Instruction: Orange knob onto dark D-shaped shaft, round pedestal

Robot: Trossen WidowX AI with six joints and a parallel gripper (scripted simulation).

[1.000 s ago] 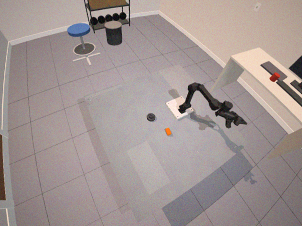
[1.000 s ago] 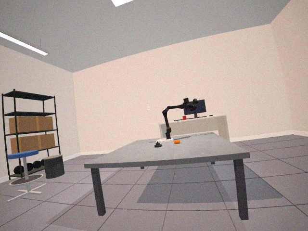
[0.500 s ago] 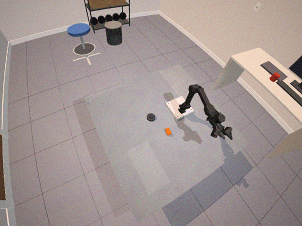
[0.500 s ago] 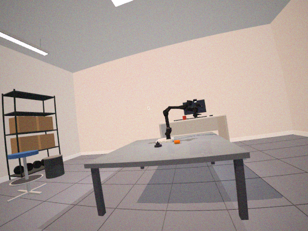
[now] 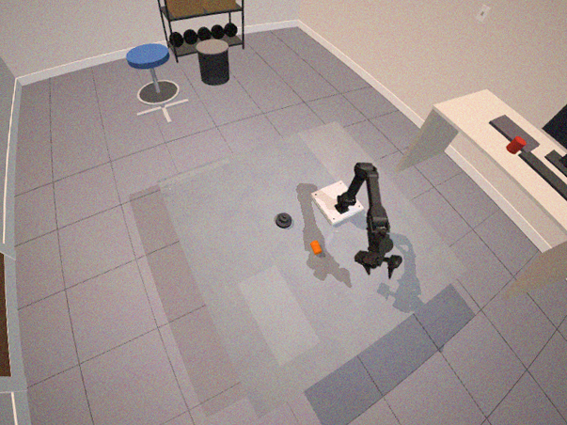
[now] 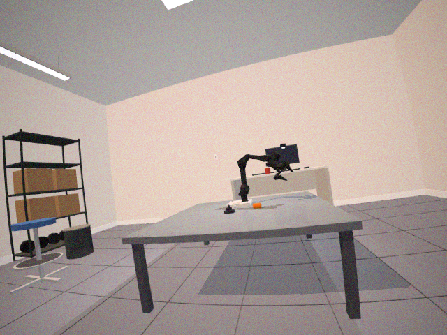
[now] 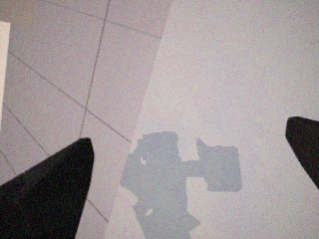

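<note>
My gripper tip is 290 mm to the left of the orange knob, 200 mm above it and 90 mm short of it. The rest, counted from my gripper tip: D-shaft pedestal: 510 mm to the right, 180 mm below, 150 mm ahead.
</note>
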